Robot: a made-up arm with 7 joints.
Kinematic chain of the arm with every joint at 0, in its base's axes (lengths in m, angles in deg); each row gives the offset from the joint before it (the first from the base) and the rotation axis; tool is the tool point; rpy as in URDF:
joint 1: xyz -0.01 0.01 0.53 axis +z
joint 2: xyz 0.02 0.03 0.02 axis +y
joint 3: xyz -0.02 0 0.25 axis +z
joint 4: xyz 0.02 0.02 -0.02 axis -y
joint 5: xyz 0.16 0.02 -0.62 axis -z
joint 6: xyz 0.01 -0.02 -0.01 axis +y
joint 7: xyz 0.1 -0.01 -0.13 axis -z
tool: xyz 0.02 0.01 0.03 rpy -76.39 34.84 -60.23
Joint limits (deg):
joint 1: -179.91..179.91
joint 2: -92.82..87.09
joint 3: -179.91..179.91
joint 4: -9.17..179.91
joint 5: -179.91..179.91
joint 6: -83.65..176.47
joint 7: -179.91..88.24
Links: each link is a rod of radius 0.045 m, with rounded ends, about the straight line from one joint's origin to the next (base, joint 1, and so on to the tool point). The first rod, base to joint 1, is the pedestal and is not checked.
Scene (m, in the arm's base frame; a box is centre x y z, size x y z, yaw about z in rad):
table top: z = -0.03
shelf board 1: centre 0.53 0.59 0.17 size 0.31 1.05 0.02 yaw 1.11
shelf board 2: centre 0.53 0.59 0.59 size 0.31 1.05 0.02 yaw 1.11
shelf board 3: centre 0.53 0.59 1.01 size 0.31 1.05 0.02 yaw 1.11
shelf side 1: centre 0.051 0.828 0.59 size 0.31 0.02 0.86 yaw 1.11
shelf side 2: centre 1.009 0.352 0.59 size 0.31 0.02 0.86 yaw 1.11
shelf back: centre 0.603 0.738 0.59 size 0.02 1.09 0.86 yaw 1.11
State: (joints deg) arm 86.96 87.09 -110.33 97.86 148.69 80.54 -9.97
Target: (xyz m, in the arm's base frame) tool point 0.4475 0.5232 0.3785
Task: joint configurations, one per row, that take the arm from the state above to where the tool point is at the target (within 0.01 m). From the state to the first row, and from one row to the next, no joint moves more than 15 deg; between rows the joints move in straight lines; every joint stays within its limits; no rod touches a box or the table.
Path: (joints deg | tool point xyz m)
1: 95.57 87.09 -112.92 83.57 145.42 89.96 -11.18 | 0.6866 0.4571 0.7992
2: 104.18 87.09 -115.51 69.29 142.15 99.38 -12.38 | 0.6491 0.3819 0.8106
3: 112.79 87.09 -118.09 55.00 138.88 108.80 -13.59 | 0.6098 0.3018 0.8022
4: 121.40 87.09 -120.68 40.71 135.61 118.22 -14.80 | 0.5696 0.2213 0.7721
5: 131.87 83.96 -111.24 34.68 131.15 130.54 -15.08 | 0.5257 0.2777 0.6196
6: 142.35 80.83 -101.80 28.66 126.69 142.87 -15.37 | 0.4429 0.3112 0.4845
7: 152.82 77.69 -92.36 22.63 122.23 155.19 -15.65 | 0.3412 0.3091 0.3785
8: 145.93 77.94 -90.09 33.25 126.23 141.18 -14.81 | 0.3781 0.3845 0.3746
9: 139.03 78.19 -87.81 43.88 130.24 127.18 -13.97 | 0.4139 0.4566 0.3747
10: 132.13 78.44 -85.54 54.50 134.24 113.17 -13.13 | 0.4475 0.5232 0.3785

